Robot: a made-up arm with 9 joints. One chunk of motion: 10 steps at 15 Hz.
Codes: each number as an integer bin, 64 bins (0 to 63) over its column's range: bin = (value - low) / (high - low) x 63, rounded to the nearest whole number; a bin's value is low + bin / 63 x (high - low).
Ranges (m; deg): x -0.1..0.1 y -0.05..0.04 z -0.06..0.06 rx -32..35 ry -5..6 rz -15..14
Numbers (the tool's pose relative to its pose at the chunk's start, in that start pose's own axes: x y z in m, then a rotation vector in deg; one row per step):
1: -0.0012 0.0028 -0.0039 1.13 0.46 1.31
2: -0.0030 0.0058 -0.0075 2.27 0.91 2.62
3: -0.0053 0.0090 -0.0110 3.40 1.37 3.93
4: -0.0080 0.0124 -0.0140 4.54 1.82 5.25
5: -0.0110 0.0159 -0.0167 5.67 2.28 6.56
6: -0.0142 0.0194 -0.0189 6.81 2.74 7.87
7: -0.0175 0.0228 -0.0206 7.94 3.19 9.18
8: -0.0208 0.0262 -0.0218 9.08 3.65 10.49
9: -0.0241 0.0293 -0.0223 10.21 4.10 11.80
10: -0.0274 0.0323 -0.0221 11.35 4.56 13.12
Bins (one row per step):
1: 31 37 29 31 31 35
2: 31 39 28 32 34 38
3: 30 41 26 33 36 41
4: 29 44 24 34 39 44
5: 28 46 23 35 42 47
6: 27 49 22 36 44 50
7: 26 51 21 38 47 53
8: 25 53 20 39 50 55
9: 24 56 20 40 52 58
10: 23 58 20 41 55 61

